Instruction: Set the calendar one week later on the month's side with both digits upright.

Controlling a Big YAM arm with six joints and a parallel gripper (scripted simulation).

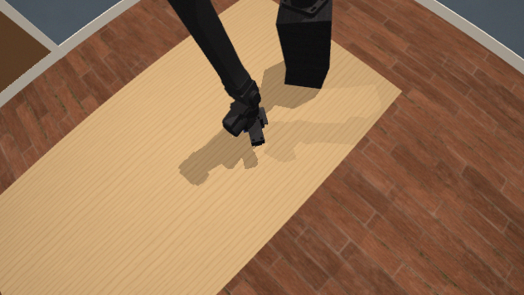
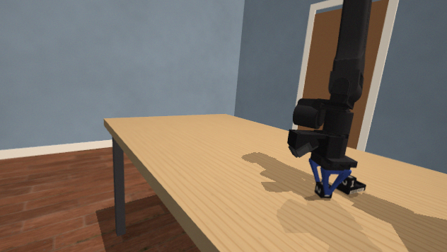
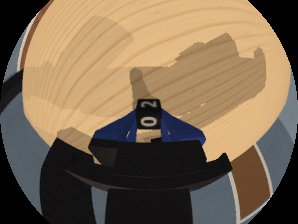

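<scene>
The black date cube lies right at my hand. The rest, counted from my hand: black tray: 3 cm behind, 10 cm to the right, 1 cm below; then black cube: 3 cm behind, 9 cm to the right, 1 cm above.
</scene>
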